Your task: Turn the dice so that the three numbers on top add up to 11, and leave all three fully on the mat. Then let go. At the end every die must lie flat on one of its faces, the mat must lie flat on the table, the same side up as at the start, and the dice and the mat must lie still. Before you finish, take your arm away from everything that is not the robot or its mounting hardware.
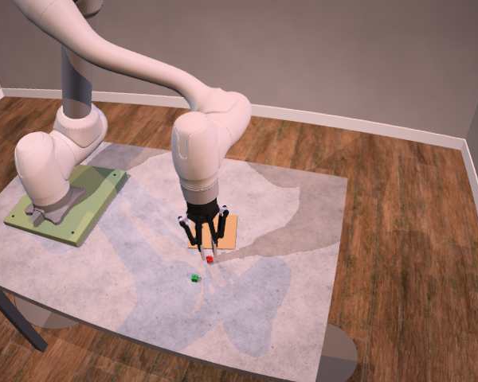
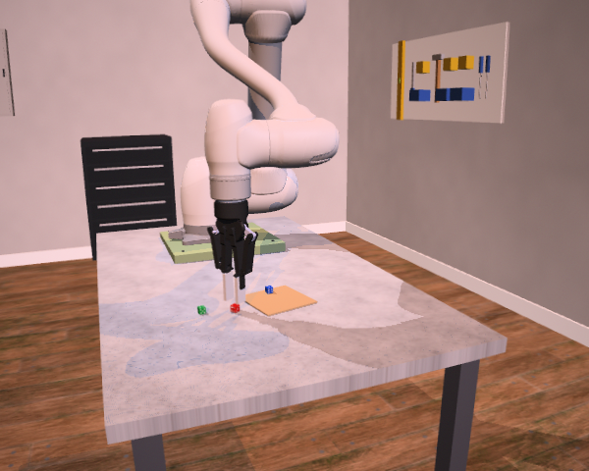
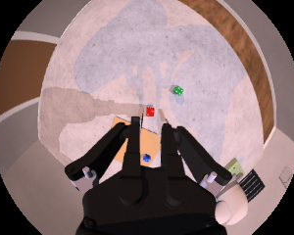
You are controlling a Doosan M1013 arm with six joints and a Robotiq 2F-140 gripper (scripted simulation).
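My gripper is now 5 cm above the red die. Also, from my hand: orange mat 4 cm behind, 11 cm to the left, 6 cm below; then blue die 8 cm behind, 10 cm to the left, 5 cm below; then green die 1 cm behind, 8 cm to the right, 5 cm below.
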